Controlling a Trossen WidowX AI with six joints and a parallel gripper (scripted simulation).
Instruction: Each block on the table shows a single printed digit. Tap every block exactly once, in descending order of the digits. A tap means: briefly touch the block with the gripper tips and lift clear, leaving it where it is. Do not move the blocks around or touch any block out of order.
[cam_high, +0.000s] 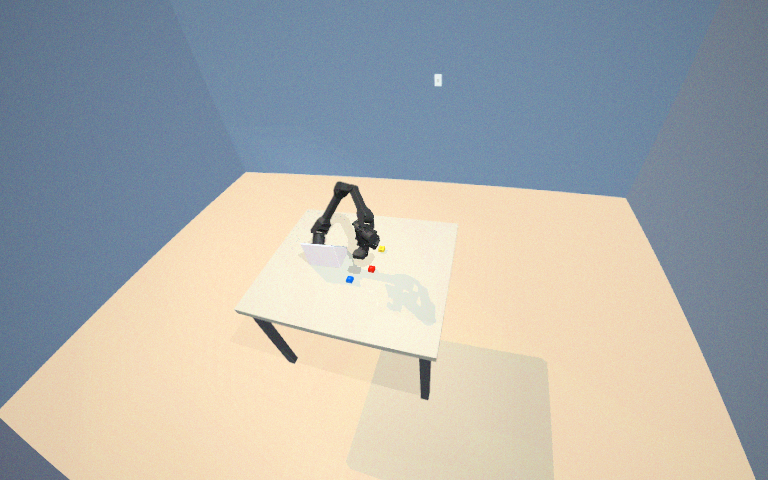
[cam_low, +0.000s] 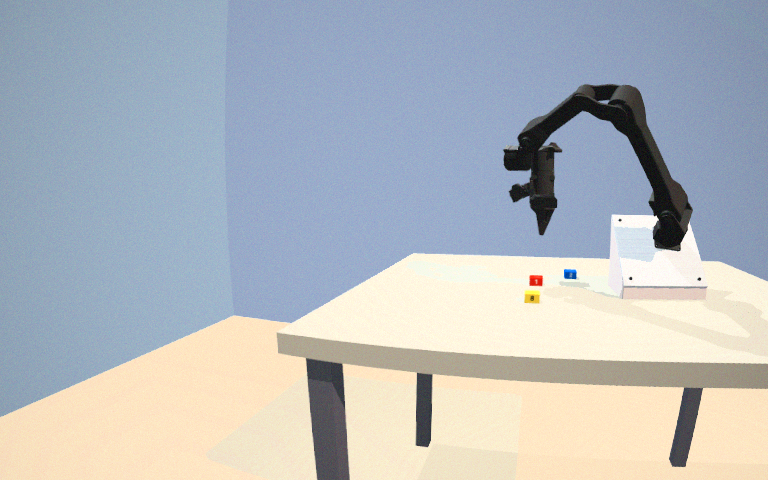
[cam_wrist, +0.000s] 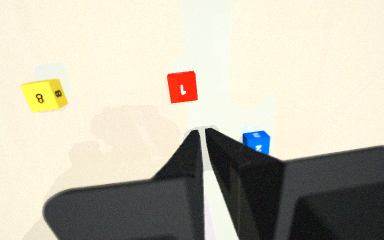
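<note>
The red block is 11 cm below my gripper tip, 1 cm to the left of it and 1 cm ahead of it. The rest, counted from my gripper tip: blue block 11 cm below, 9 cm to the right, 8 cm behind; then yellow block 17 cm to the left, 11 cm below, 1 cm ahead.
</note>
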